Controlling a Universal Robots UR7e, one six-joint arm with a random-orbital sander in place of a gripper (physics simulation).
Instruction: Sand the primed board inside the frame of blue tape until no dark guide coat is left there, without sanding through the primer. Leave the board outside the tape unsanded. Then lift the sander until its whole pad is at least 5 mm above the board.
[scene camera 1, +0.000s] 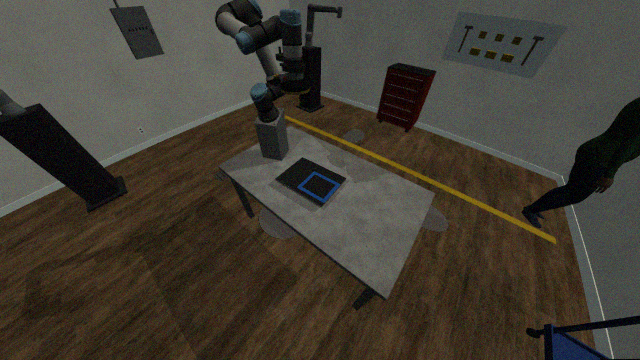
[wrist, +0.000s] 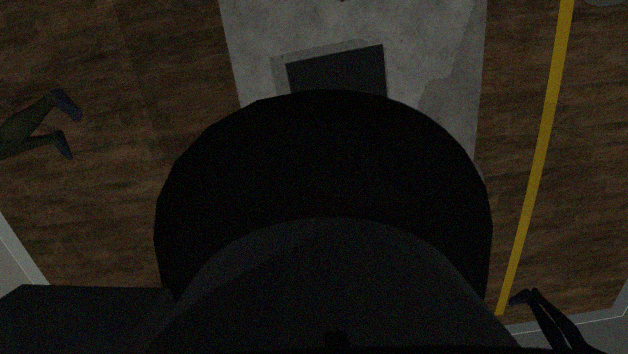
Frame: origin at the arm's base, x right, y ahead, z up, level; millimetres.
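Seen in the pictures: arm's base, origin of the base link: (scene camera 1: 269, 114).
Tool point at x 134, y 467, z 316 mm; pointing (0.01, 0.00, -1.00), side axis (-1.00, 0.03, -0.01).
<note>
Offsets run from my tool point to a thing's top centre. "spot": to the spot under its first point. Level surfaces: height alone.
The dark board {spot: dz -620, dx -52, dy -127 mm} (scene camera 1: 295, 172) (wrist: 340, 72) lies flat on the grey table. In the scene view, a frame of blue tape {spot: dz -620, dx -54, dy -5 mm} (scene camera 1: 307, 180) surrounds a dark area toward the board's right side. In the wrist view the sander hides part of the board, and the tape does not show. My sander (scene camera 1: 296, 84) (wrist: 322, 155) hangs high above the table, apart from the board. In the wrist view its round black body fills the middle. The sander has no fingers, so no open or shut state shows. The pad's underside is hidden.
The grey table {dz -664 mm} (scene camera 1: 370, 215) (wrist: 425, 30) carries the board and a grey pedestal (scene camera 1: 272, 140). A yellow floor line (scene camera 1: 425, 178) (wrist: 545, 135) runs beside it. A red tool cabinet (scene camera 1: 405, 97) stands near the wall. A person (scene camera 1: 590, 165) stands at the right.
</note>
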